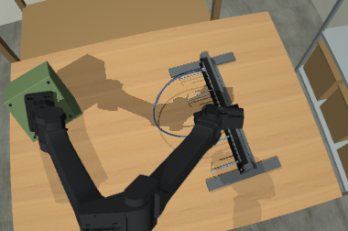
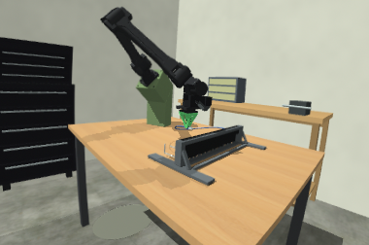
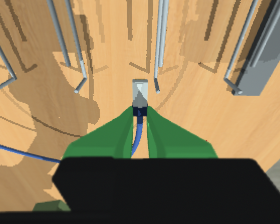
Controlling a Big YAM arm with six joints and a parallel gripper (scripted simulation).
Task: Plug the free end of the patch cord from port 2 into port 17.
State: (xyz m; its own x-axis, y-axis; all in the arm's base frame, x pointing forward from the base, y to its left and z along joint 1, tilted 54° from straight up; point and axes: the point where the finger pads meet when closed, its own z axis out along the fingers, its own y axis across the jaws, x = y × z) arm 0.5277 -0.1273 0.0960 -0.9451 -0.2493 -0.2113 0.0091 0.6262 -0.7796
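The plug is 2 cm ahead of my hand.
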